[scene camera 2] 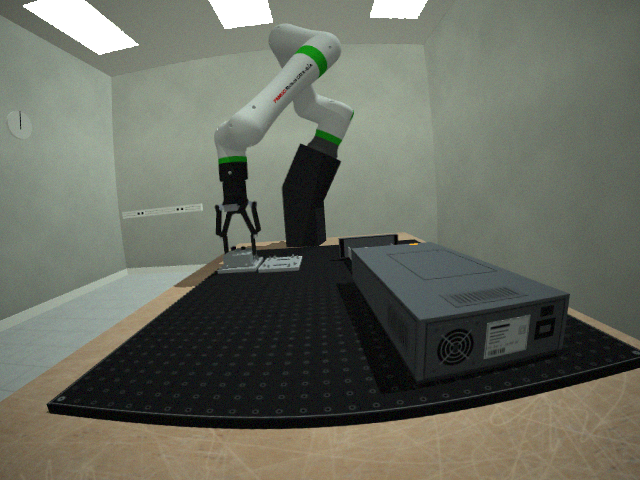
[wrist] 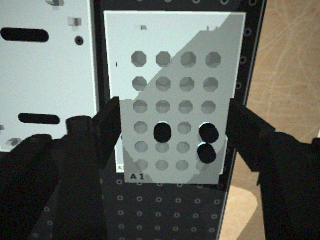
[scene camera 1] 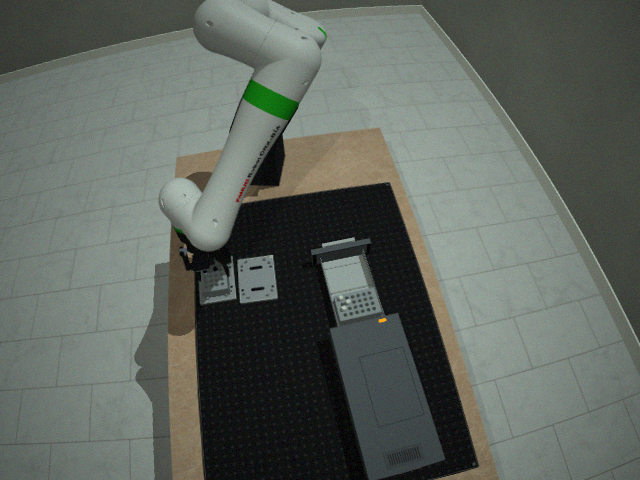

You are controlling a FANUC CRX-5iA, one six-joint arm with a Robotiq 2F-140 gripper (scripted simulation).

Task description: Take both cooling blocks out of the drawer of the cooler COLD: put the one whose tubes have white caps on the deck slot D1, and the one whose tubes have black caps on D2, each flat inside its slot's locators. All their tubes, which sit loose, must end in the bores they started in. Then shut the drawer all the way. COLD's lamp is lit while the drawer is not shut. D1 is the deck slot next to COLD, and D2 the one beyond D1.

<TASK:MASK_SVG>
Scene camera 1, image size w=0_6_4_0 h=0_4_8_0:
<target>cooler COLD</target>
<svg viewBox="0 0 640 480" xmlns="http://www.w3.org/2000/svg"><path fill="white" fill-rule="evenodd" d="M353 237L323 243L322 248L311 250L311 259L313 265L321 264L337 323L337 327L330 328L330 341L335 361L336 357L339 367L337 368L345 400L348 399L347 406L352 425L354 422L352 427L356 442L359 445L358 450L366 480L380 480L445 460L445 456L398 313L384 315L365 257L366 254L370 254L370 238L355 241ZM374 287L382 310L382 317L340 326L334 305L334 296Z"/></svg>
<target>grey cooling block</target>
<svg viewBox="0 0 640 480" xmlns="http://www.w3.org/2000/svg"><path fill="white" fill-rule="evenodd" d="M215 259L216 263L210 265L211 269L207 270L206 274L201 271L201 289L204 298L230 294L229 277L227 277L223 265Z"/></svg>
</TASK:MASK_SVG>
